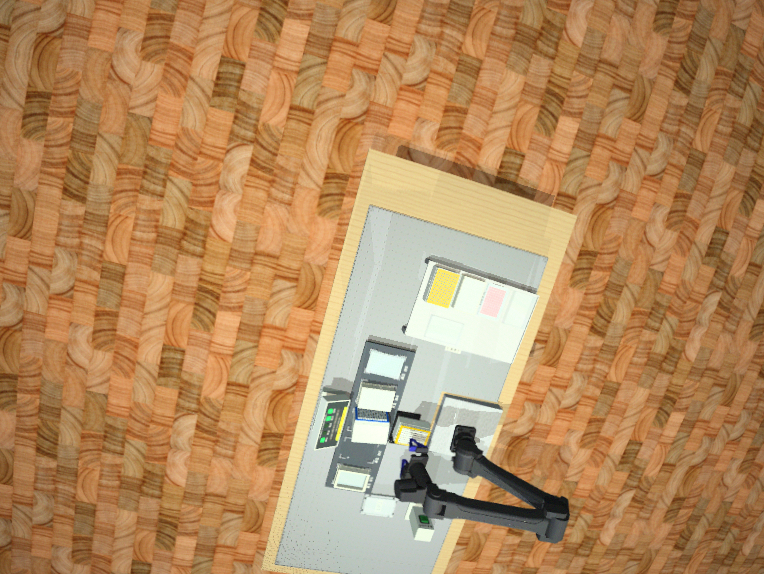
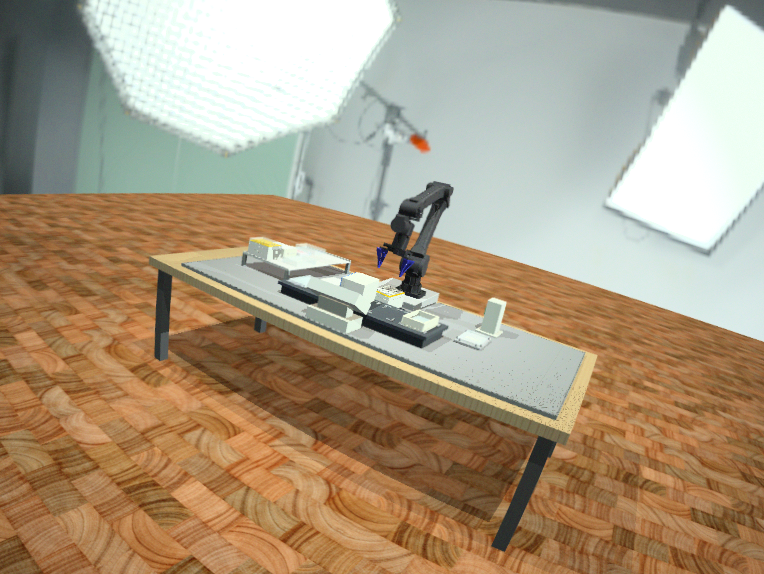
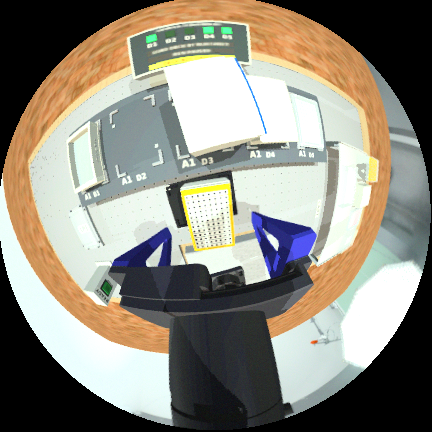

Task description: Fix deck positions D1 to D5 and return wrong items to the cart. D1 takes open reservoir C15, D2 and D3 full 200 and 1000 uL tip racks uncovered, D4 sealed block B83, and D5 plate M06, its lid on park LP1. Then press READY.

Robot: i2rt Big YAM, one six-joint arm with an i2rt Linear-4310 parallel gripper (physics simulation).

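Frame: origin at the arm's base, x back, y left, z down, level; metres.
Where they show: gripper, fingertip midpoint: (image 1: 407, 448) (image 2: 389, 272) (image 3: 209, 223); arm's base at its link origin: (image 1: 462, 438) (image 2: 410, 293) (image 3: 223, 279).
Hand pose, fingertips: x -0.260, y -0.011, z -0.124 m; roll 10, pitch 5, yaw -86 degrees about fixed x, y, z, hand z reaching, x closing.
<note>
Each offset is from my fingertips to the top centre of the thing. "spot": to the spot under its first point.
My gripper (image 1: 409, 455) (image 2: 390, 271) (image 3: 209, 223) is open and empty, above and beside a yellow-rimmed tip rack {dx +0.036, dy -0.002, dz +0.075 m} (image 1: 412, 433) (image 2: 390, 293) (image 3: 209, 212). Its hole grid shows uncovered, and it stands at a black holder {spot: dx -0.002, dy +0.060, dz +0.145 m} (image 3: 175, 200) in front of D3. D2 {spot: dx -0.146, dy +0.109, dz +0.106 m} (image 1: 361, 453) (image 3: 135, 140) is bare. A tall white box with a blue line {dx -0.143, dy -0.048, dz +0.014 m} (image 1: 370, 430) (image 2: 360, 285) (image 3: 215, 107) is at D3. A white block {dx -0.139, dy -0.151, dz +0.059 m} (image 1: 376, 398) (image 3: 274, 112) is at D4 and a pale plate {dx -0.125, dy -0.277, dz +0.091 m} (image 1: 386, 364) (image 3: 308, 120) at D5. An open reservoir {dx -0.168, dy +0.217, dz +0.074 m} (image 1: 351, 478) (image 2: 420, 320) (image 3: 84, 157) is at D1.
The status panel {spot: dx -0.288, dy -0.040, dz +0.038 m} (image 1: 331, 425) (image 3: 189, 47) shows D1, D4, D5 bright green, D2, D3 dark. The READY button {dx +0.163, dy +0.378, dz +0.058 m} (image 1: 424, 519) (image 3: 106, 287) is near a flat white piece {dx -0.019, dy +0.384, dz +0.135 m} (image 1: 377, 506) (image 2: 473, 339) (image 3: 85, 227). The white cart {dx +0.161, dy -0.519, dz +0.087 m} (image 1: 478, 339) holds a yellow rack {dx +0.009, dy -0.606, dz +0.022 m} (image 1: 443, 287) and pink item {dx +0.223, dy -0.580, dz +0.076 m} (image 1: 493, 300).
</note>
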